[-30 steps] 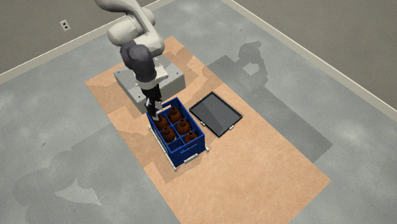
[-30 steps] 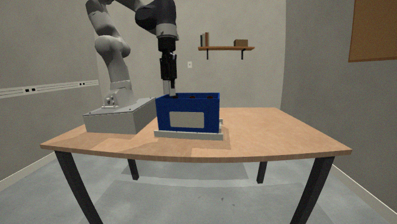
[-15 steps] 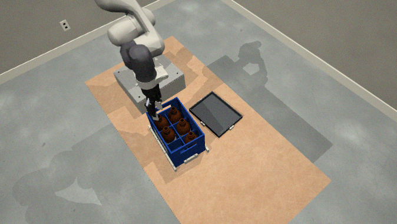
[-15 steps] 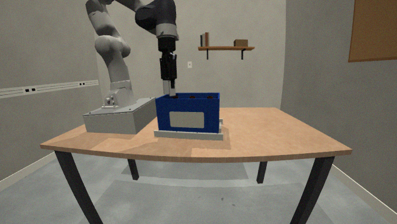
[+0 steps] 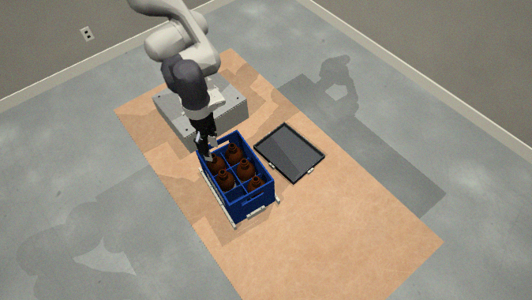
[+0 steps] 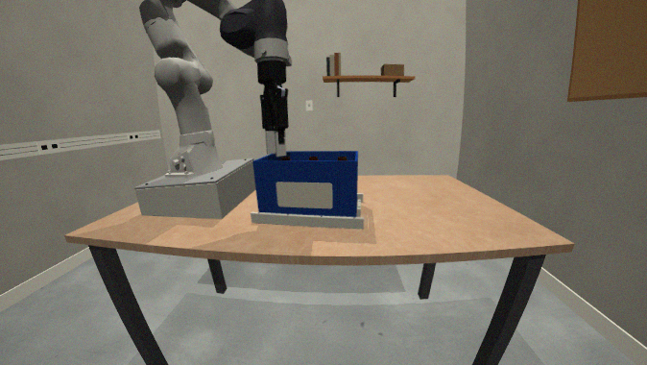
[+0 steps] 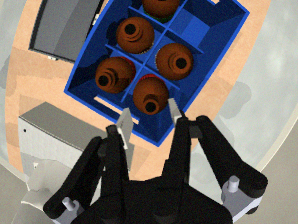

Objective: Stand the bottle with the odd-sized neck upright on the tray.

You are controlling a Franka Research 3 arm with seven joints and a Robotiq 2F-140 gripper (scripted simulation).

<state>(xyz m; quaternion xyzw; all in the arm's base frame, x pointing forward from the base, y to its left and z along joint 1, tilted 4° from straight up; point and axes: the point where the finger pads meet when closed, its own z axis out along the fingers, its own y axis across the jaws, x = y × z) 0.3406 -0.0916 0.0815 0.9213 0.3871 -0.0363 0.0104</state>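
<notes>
The bottle lies 13 cm below my hand. Also, from my hand: blue crate 13 cm below, 9 cm ahead, 5 cm to the left; dark grey tray 31 cm to the left, 20 cm below, 6 cm ahead.
</notes>
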